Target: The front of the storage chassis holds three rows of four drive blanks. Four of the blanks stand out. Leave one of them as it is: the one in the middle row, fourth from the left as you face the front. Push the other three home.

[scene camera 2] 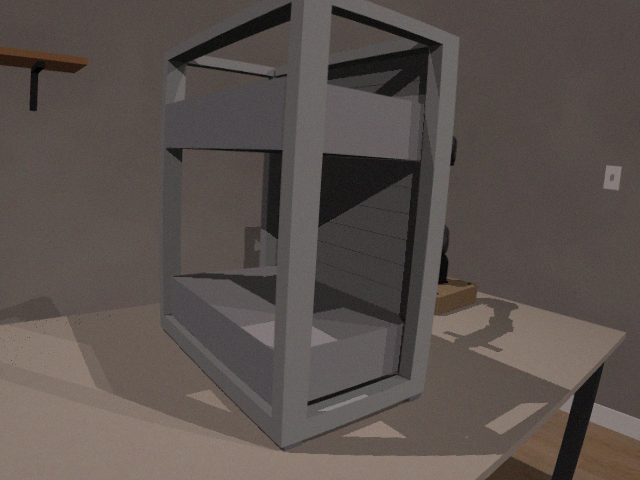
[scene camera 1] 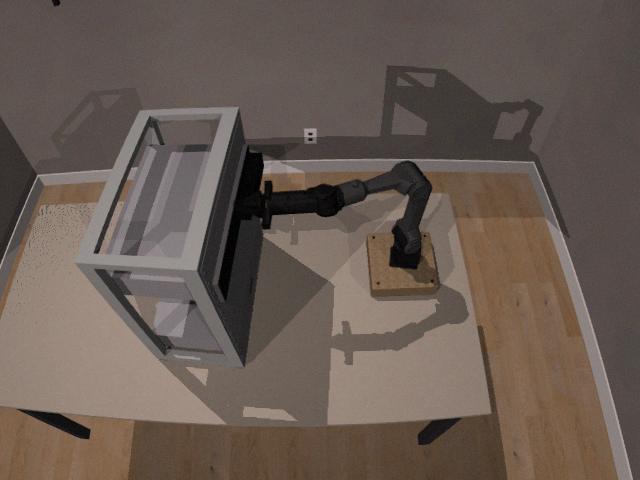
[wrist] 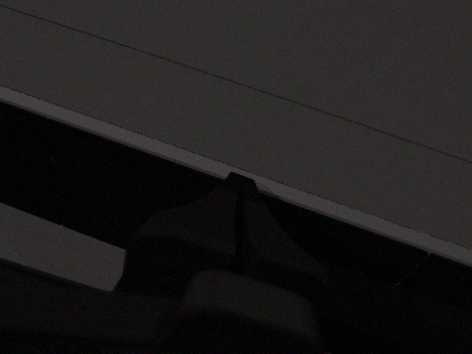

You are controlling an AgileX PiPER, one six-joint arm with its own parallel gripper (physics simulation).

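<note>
The storage chassis (scene camera 1: 209,186) (scene camera 2: 305,206) is a tall grey open frame with its dark front facing the arm. The drive blanks (scene camera 1: 225,258) look black and run along that front. One block (scene camera 1: 253,167) plainly stands out at the far end, the right end as one faces the front. Its row cannot be told. My gripper (scene camera 1: 240,206) (wrist: 236,190) is shut and empty, with its tips at the black front, nearer the camera than that block. In the wrist view the tips overlap the black band (wrist: 100,170) at its light upper edge. Contact and the other blanks' depths cannot be read.
The arm stands on a wooden base block (scene camera 1: 382,258) (scene camera 2: 454,297) on the table (scene camera 1: 392,377) (scene camera 2: 180,434). The chassis holds pale inner trays (scene camera 2: 361,121). A wall stands behind the table, with a shelf (scene camera 2: 51,59) in the second scene view.
</note>
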